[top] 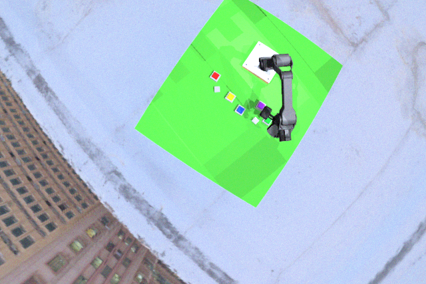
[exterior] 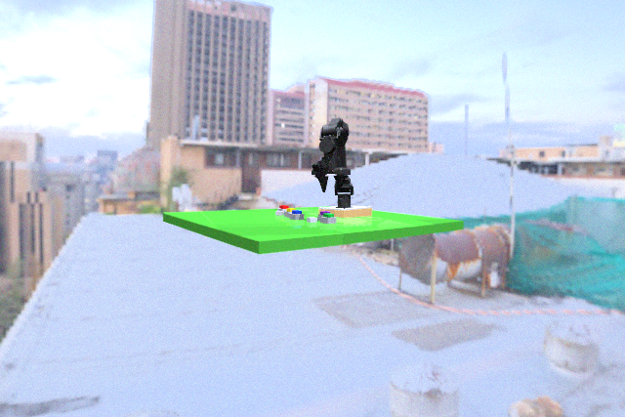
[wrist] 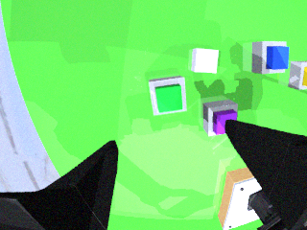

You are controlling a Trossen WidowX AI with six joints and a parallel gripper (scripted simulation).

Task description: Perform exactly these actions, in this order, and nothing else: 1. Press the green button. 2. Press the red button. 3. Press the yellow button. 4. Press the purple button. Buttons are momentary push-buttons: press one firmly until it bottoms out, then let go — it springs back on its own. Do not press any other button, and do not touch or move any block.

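The green button lies 100 mm below my gripper tip and 10 mm to the right of it. From my gripper tip the other things lie so: white block: 120 mm below, 70 mm to the right, 30 mm ahead; purple button: 90 mm below, 80 mm to the right, 60 mm behind; blue button: 180 mm to the right, 100 mm below, 10 mm ahead.
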